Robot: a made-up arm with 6 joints.
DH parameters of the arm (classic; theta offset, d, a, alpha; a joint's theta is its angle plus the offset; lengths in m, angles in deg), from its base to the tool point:
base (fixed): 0 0.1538 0 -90
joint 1: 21.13 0 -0.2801 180
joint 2: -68.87 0.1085 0.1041 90
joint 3: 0 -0.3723 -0.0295 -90
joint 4: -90 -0.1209 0.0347 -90
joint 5: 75.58 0 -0.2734 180
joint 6: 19.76 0 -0.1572 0
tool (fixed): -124.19 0.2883 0 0
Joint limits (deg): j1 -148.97..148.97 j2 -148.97..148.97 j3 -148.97..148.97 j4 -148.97..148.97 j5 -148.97..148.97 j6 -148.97..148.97
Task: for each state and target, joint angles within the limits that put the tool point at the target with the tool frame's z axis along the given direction. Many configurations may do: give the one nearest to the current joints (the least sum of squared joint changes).
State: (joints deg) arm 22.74 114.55 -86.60 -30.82 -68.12 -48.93
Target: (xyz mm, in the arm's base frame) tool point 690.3 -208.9 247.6 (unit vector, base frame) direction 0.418 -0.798 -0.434
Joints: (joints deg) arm 52.40 68.16 -123.65 -16.52 -43.72 -58.67
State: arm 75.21 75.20 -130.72 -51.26 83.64 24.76
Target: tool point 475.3 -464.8 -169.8 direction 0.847 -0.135 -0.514
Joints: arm 89.88 61.66 -111.24 -81.67 91.65 39.67
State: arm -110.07 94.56 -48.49 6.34 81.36 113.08
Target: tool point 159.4 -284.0 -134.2 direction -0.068 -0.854 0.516
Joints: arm -148.97 132.85 -87.38 31.26 116.27 129.25
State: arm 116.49 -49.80 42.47 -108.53 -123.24 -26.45
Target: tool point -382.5 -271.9 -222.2 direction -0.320 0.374 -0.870
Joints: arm 112.91 -6.24 68.91 -66.36 -78.64 -54.91
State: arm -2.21 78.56 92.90 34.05 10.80 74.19
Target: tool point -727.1 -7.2 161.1 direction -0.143 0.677 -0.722
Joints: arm -27.60 109.02 47.38 23.07 16.13 48.87
